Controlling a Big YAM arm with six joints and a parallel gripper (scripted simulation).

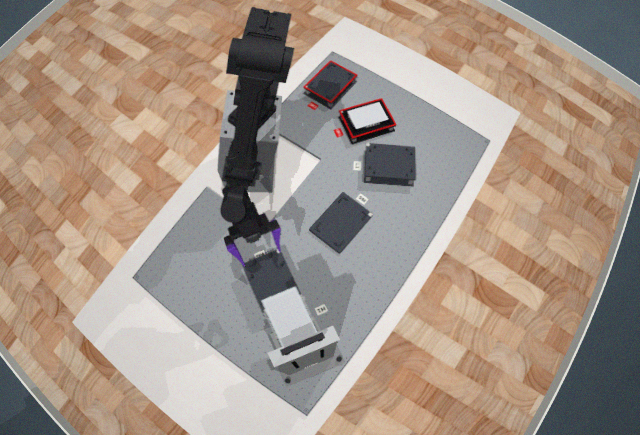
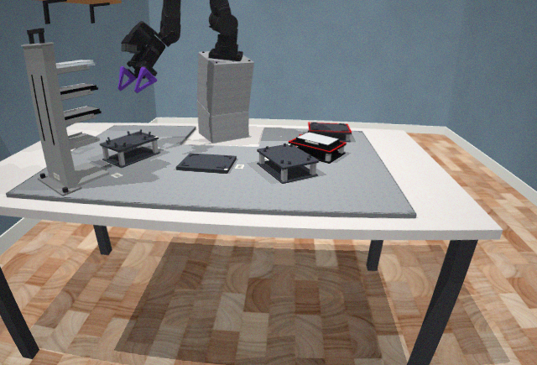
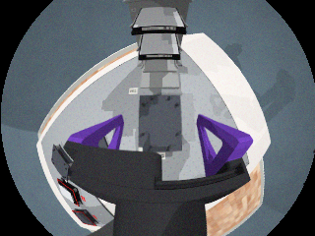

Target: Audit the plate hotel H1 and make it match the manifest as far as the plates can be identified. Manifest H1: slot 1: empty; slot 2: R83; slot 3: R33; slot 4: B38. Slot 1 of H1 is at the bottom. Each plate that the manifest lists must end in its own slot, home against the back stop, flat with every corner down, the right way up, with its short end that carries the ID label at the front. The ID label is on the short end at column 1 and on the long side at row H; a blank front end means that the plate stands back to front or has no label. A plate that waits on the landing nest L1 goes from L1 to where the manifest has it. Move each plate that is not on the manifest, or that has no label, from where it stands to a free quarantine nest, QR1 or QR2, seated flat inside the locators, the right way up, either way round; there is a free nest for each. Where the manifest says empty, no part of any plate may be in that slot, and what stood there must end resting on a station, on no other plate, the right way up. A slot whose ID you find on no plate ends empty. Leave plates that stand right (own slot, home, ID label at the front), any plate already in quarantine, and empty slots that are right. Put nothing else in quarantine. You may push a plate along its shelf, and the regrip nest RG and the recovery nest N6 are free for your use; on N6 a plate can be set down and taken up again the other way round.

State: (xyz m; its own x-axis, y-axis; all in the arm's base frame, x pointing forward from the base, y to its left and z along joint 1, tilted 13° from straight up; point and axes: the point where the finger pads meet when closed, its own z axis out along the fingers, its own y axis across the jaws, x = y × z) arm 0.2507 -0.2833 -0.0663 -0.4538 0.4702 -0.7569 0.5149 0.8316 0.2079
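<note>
Right now my hand is 17 cm short of the white plate, 10 cm to the left of it and 10 cm below it. Round my hand: plate hotel H1 (24 cm ahead, 14 cm to the right, 3 cm below); then regrip nest RG (18 cm below, 2 cm ahead, 1 cm to the right); then flat pad N6 (27 cm to the left, 23 cm below, 7 cm ahead).
</note>
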